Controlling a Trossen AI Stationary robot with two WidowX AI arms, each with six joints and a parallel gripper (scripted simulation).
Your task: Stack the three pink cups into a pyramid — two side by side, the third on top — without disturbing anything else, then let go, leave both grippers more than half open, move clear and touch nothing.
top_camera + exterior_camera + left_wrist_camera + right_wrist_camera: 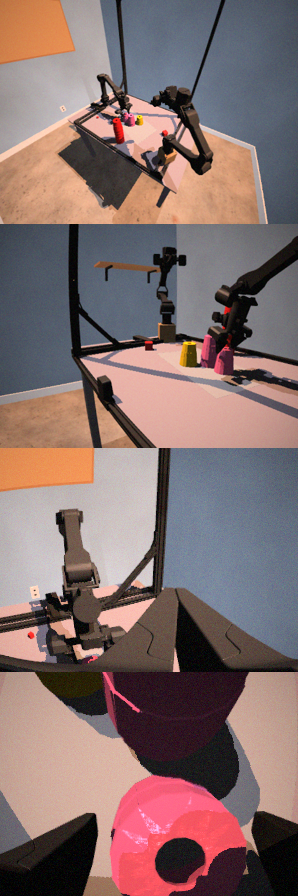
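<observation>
The yellow cup lies 44 cm below my left hand, 28 cm to the right of it and 6 cm behind it. The rest, counted from my left hand: red block: 47 cm below, 13 cm behind; pale mat: 49 cm below, 32 cm to the right, 1 cm behind.
My right hand is 20 mm past the pale mat, 80 mm to the right of it and 100 mm above it. The rest, counted from my right hand: red block 150 mm behind, 400 mm to the left, 80 mm below; yellow cup 80 mm behind, 130 mm to the left, 50 mm below.
</observation>
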